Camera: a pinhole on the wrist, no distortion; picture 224 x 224 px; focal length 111.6 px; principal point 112.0 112.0 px. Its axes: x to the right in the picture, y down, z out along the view. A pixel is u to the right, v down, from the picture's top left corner.
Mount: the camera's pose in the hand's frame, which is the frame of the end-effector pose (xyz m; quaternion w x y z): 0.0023 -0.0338 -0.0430 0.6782 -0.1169 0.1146 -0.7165
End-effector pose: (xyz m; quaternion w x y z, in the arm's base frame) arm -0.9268 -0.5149 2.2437 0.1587 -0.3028 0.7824 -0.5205
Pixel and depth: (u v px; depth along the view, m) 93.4 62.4 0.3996
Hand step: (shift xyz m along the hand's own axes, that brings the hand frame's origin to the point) -0.0330 0.0400 0.3917
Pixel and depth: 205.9 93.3 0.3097
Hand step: 0.0395 -0.2930 0.2700
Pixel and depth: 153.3 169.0 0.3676
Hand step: 0.2912 -0.1818 0.2459
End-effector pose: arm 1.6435 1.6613 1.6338 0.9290 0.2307 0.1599 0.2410
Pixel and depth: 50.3 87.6 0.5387
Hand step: 0.0807 0.2669 0.5012
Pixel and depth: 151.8 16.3 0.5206
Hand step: -0.2613 -0.1981 0.5960
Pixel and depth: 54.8 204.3 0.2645
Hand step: 0.3016 0.0883 0.1351
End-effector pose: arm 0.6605 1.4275 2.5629 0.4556 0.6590 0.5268 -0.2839
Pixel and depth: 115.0 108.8 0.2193
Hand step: 0.0669 -0.0406 0.1666
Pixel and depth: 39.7 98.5 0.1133
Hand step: 0.0298 0.0396 0.0678
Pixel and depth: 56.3 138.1 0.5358
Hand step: 0.3079 0.2234 0.4204
